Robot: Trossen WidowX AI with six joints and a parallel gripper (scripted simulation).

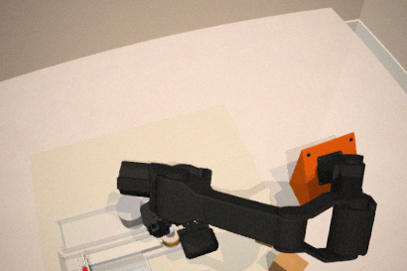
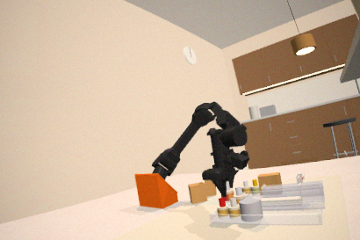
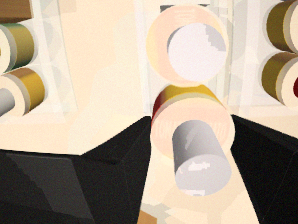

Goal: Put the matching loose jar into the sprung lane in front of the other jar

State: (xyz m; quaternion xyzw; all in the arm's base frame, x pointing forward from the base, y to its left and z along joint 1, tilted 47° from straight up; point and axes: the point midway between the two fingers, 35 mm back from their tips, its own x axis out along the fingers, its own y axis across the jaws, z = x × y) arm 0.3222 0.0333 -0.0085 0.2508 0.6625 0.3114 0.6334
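My gripper tip is 110 mm short of the grey cylinder, 70 mm to the left of it and 20 mm above it. The rest, counted from my gripper tip: red mark: 220 mm ahead, 60 mm to the left, 20 mm above.
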